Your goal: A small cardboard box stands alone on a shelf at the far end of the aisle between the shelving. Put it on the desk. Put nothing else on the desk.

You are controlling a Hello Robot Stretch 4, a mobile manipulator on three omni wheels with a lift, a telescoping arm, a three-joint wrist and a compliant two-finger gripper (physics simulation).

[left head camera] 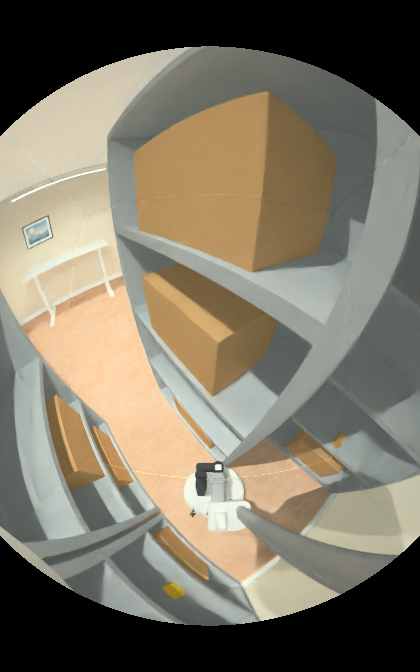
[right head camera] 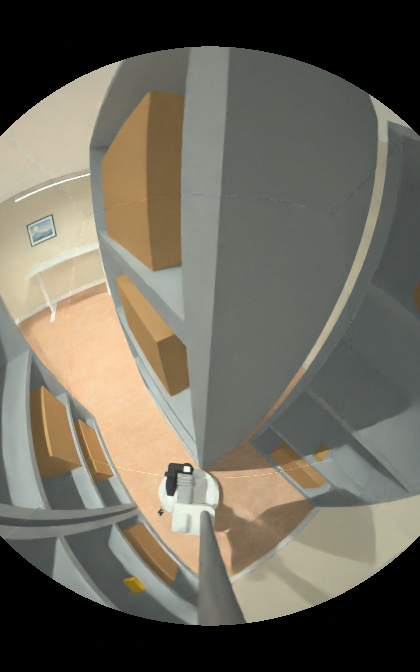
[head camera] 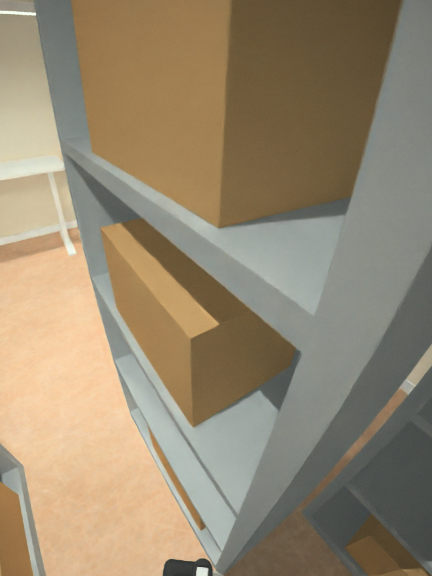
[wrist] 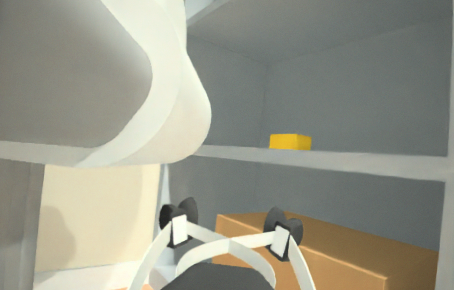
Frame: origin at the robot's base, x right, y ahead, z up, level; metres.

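Seen in the pictures: gripper, fingertip midpoint: (wrist: 231, 219).
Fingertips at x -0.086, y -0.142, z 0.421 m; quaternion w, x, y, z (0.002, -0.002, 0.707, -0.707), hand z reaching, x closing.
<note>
A point is followed by its place in that frame.
The small cardboard box (left head camera: 340, 440) (right head camera: 321, 452) sits on a low shelf of the unit at the right, past the near upright, above a larger brown box. It is small and partly cut by shelf edges. The white desk (head camera: 30, 167) {x -1.994, y 2.675, z 0.923 m} (left head camera: 65, 256) (right head camera: 62, 258) stands far off at the left, against the beige wall, below a picture; no object shows on its top. My gripper (wrist: 231, 219) {x -0.086, y -0.142, z 0.421 m} is open in the wrist view, with its two dark fingertips wide apart and nothing between them. It faces a shelf unit away from the small box.
A grey shelf unit (head camera: 380, 150) {x 0.056, y 0.217, z 1.512 m} stands very close in front, holding large brown boxes (head camera: 150, 100) {x -0.095, y 0.433, z 1.520 m} (left head camera: 200, 180). A yellow box (wrist: 284, 141) {x -0.198, y -0.596, z 0.532 m} (left head camera: 174, 590) (right head camera: 134, 584) lies on the opposite shelving. Orange floor (head camera: 65, 350) {x -1.119, y 1.305, z -0.027 m} (left head camera: 120, 370) runs between the units toward the desk.
</note>
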